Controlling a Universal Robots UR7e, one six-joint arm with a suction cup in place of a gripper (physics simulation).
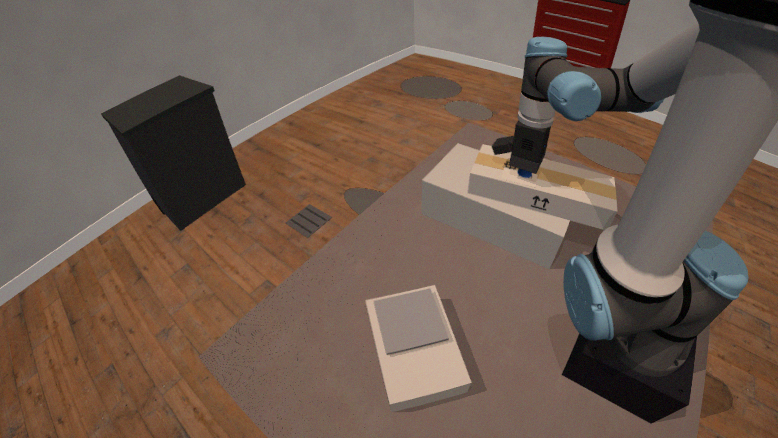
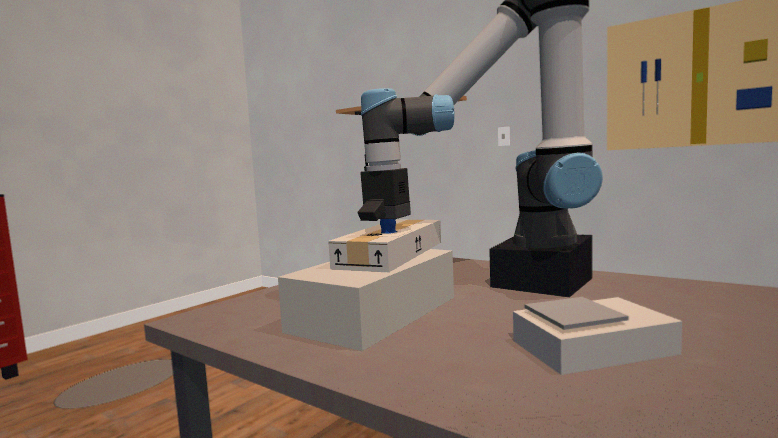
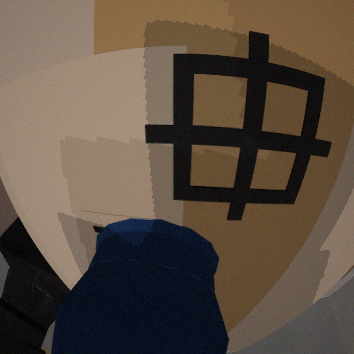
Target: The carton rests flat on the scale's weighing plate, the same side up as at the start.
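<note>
The carton is a long white box with tan tape and a black crosshair mark on top and upward arrows on its sides. It lies flat and slightly askew on a pale block. My gripper, a blue suction cup, points down and is shut on the carton's top face, beside the crosshair mark and off the middle. The cup hides part of the top face. The scale stands apart, with its grey weighing plate bare.
The block and the scale stand on the brown table, with a gap between them. The arm's black base stands near both. A black cabinet and a red drawer cabinet are beyond the table.
</note>
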